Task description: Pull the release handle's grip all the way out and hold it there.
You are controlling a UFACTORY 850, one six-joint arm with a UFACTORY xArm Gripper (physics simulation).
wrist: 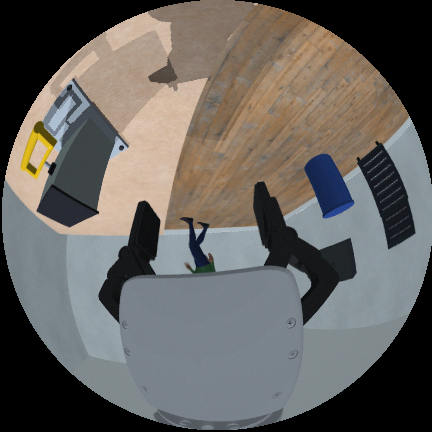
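The release handle's yellow grip [30,150], a rectangular loop, is at the far left of the wrist view. A short dark stem joins it to the side of a dark grey box [82,167], which stands on a light metal base plate [120,147] with bolts at its corners. My gripper [200,201] is open and empty, at the lower middle of the view. Its fingers are well to the right of the handle and apart from it. How far the grip stands out from the box is hard to tell from this angle.
The box stands on a beige table top [150,150]. Beyond its edge are a wooden floor [270,100], a blue barrel [330,185], a black slatted rack [364,165], a dark panel [342,257] and a person [197,250] near the wall, seen between my fingers.
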